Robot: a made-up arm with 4 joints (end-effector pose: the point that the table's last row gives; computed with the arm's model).
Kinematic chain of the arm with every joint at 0, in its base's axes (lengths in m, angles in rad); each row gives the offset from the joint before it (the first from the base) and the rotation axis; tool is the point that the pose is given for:
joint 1: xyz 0 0 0.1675 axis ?
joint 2: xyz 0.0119 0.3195 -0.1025 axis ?
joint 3: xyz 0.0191 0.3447 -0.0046 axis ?
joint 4: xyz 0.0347 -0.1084 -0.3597 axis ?
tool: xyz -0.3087 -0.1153 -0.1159
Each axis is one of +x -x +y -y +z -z.
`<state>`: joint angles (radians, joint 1 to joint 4).
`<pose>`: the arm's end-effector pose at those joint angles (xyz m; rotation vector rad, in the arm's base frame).
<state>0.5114 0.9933 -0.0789 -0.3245</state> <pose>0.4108 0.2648 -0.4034 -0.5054 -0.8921 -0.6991</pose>
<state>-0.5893 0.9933 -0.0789 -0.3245</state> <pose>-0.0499 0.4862 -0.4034 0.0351 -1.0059 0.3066</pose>
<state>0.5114 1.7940 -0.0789 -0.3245</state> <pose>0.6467 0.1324 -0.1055 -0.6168 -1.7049 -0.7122</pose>
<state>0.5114 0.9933 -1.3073 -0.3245</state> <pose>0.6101 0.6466 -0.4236 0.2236 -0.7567 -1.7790</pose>
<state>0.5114 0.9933 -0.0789 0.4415</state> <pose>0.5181 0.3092 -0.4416 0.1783 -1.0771 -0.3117</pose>
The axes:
joint 1: -z
joint 2: -y
joint 3: +z
joint 4: +x

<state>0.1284 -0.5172 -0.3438 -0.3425</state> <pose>-0.4156 0.5735 -0.1521 -0.3846 0.5937 -0.3687</pose>
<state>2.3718 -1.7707 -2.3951 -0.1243</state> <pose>1.0401 -0.4185 0.0993 -0.0481 -1.9689 0.9512</pose>
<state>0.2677 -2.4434 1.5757 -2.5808</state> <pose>-0.0808 0.4271 0.1622 -0.1154 -0.0919 1.2970</pose>
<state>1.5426 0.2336 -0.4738 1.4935</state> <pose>0.7847 0.1166 -0.4621 0.7895 -1.6081 -1.3689</pose>
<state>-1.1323 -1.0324 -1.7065 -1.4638</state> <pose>-1.0052 0.1355 0.0831 -2.4500 0.5855 -0.3552</pose>
